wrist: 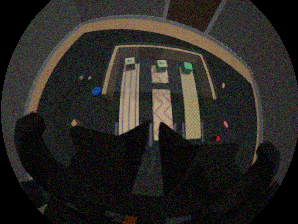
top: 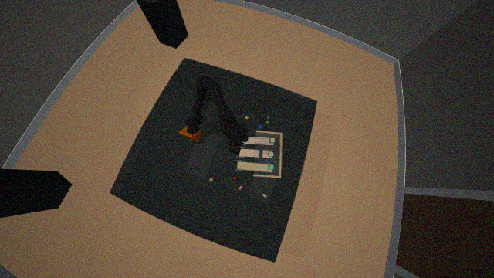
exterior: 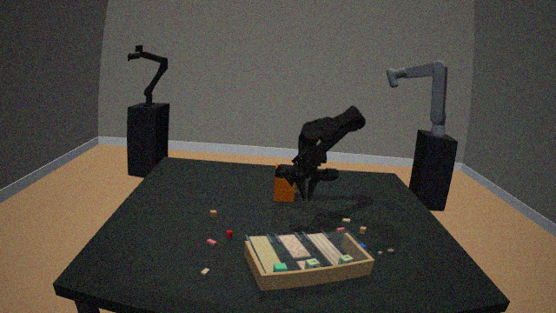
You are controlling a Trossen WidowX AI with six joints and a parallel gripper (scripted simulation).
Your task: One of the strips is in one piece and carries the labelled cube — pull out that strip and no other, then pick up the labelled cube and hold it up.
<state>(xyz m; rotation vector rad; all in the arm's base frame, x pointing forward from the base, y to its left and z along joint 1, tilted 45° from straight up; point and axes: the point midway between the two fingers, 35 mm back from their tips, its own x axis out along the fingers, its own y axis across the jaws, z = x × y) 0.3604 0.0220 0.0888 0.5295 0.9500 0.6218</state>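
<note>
My gripper tip is 50 mm short of the zigzag strip, 20 mm to the left of it and 140 mm above it. The rest, counted from my gripper tip: red cylinder: 40 mm ahead, 230 mm to the right, 130 mm below.
</note>
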